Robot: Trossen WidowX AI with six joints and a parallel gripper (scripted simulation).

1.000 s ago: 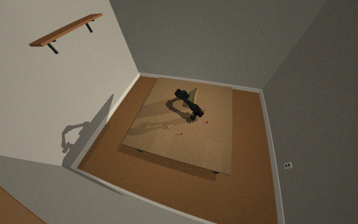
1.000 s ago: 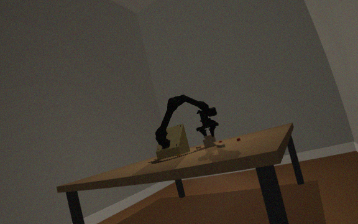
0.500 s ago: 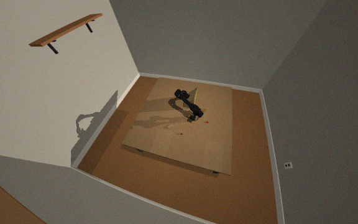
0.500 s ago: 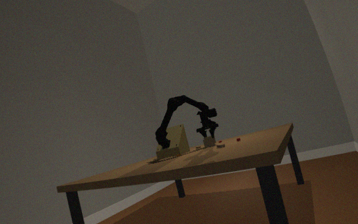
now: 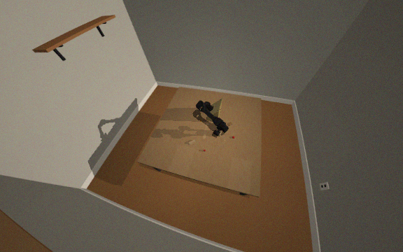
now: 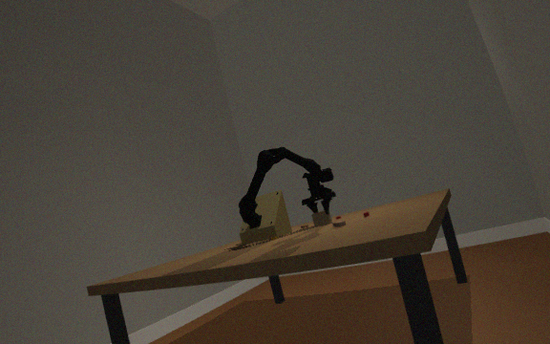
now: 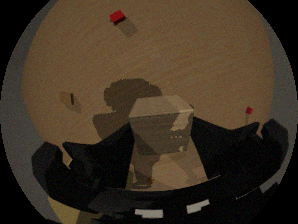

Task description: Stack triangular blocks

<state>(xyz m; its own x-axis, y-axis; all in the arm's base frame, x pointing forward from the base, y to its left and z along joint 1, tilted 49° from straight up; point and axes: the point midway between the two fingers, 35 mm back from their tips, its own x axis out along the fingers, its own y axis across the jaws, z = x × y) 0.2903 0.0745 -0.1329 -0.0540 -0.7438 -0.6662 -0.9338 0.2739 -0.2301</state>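
The tan triangular block lies 10 mm above my gripper tip. Round my gripper tip: tan block (290 mm to the right, 170 mm ahead, 40 mm below).
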